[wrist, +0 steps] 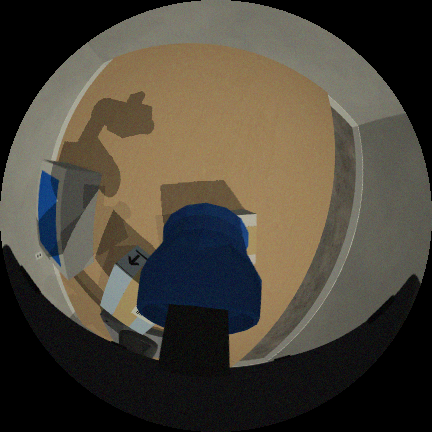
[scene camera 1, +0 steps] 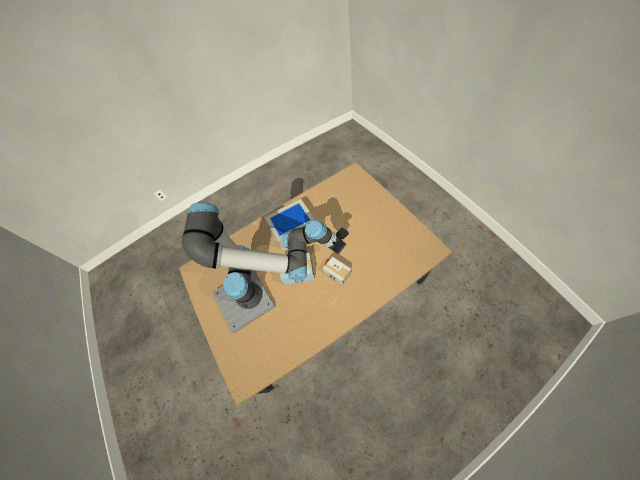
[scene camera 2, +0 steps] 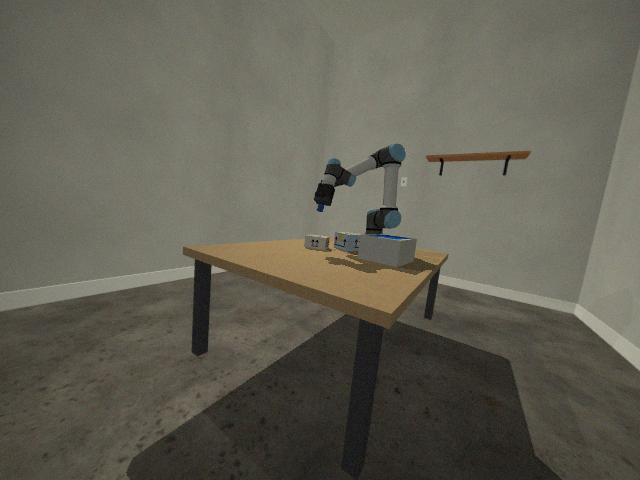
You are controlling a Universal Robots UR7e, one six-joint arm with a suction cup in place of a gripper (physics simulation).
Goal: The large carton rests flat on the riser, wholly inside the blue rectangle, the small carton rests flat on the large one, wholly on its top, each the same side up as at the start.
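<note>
The large carton, light blue with a tan strip (scene camera 1: 309, 277) (scene camera 2: 346, 241) (wrist: 116, 287), stands flat on the table, beside the riser and partly hidden by the arm in scene camera 1. The small carton, cream with a tan strip (scene camera 1: 337, 269) (scene camera 2: 316, 242) (wrist: 252, 235), stands flat on the table, apart from the large one. Its arrows point up in scene camera 2. The grey riser (scene camera 2: 385, 251) (wrist: 80, 225) bears the blue rectangle (scene camera 1: 289, 219) (wrist: 48, 215), with no carton on it. My suction gripper (scene camera 1: 338, 244) (scene camera 2: 320, 208) (wrist: 205, 220) is open, holds nothing and hangs well above the cartons.
The wooden table (scene camera 1: 320, 320) (scene camera 2: 268, 263) bears the arm's grey base plate (scene camera 1: 230, 315) to the left of the cartons in scene camera 1. A wall shelf (scene camera 2: 478, 156) hangs behind the arm. The riser stands near a long table edge.
</note>
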